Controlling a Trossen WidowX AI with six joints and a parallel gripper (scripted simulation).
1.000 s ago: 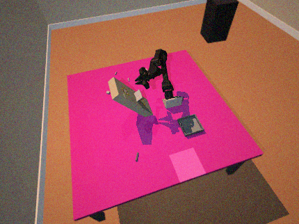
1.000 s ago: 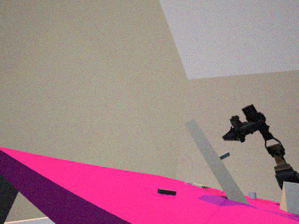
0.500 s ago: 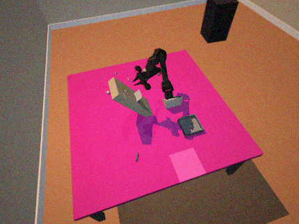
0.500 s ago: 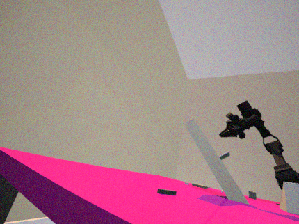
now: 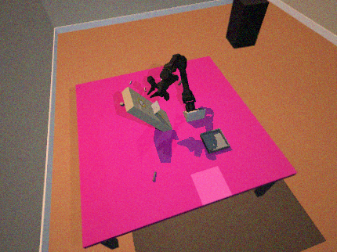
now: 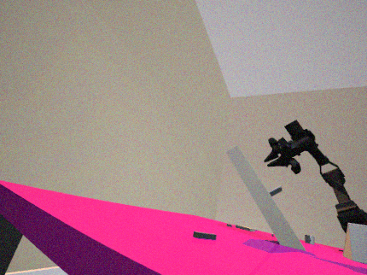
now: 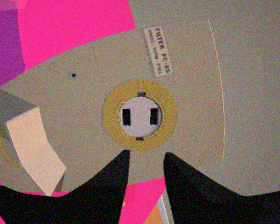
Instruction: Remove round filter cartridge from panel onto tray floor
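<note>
Right now my gripper tip is 60 mm short of the grey round filter cartridge, 50 mm above it and 10 mm to the right of it. Round my gripper tip: small dark stick: 410 mm to the left, 290 mm below, 60 mm ahead; then dark tray: 390 mm behind, 290 mm below, 250 mm to the left; then tan service panel: 120 mm below, 20 mm ahead, 10 mm to the left.
</note>
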